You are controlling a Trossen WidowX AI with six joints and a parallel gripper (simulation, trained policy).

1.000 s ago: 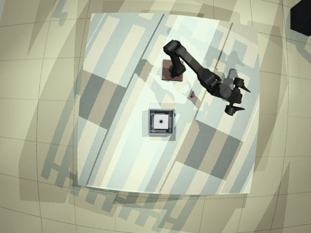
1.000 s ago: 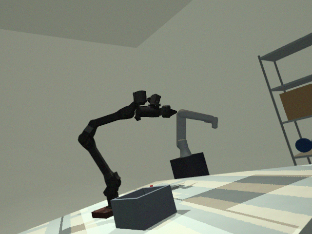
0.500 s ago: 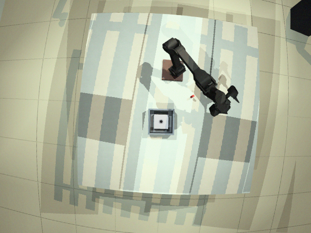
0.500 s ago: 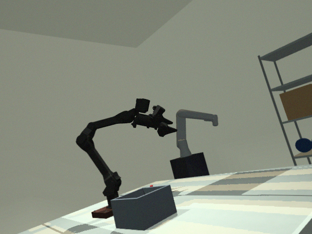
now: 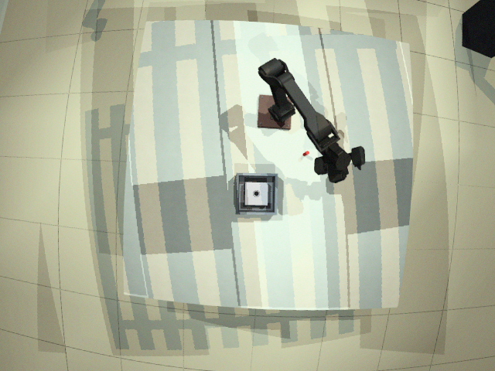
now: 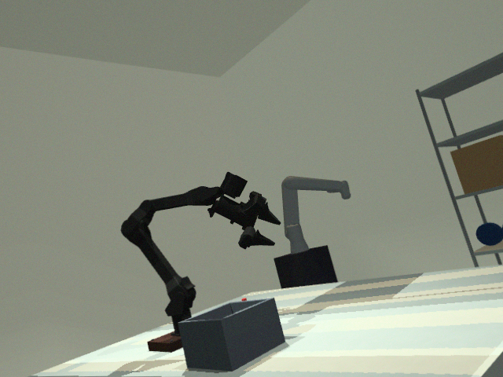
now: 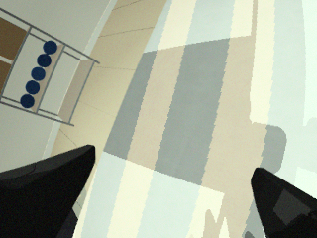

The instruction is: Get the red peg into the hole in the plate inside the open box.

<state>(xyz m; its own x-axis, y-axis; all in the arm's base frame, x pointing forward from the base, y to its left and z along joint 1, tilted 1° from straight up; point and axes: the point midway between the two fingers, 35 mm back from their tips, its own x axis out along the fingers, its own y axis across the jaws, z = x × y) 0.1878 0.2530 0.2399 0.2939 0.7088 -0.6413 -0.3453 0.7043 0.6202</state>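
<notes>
Now: the red peg 6 cm behind my gripper tip, 14 cm to the right of it and 20 cm below it. The rest, counted from my gripper tip: plate (14 cm ahead, 31 cm to the right, 19 cm below); then dark grey box (14 cm ahead, 31 cm to the right, 21 cm below).
</notes>
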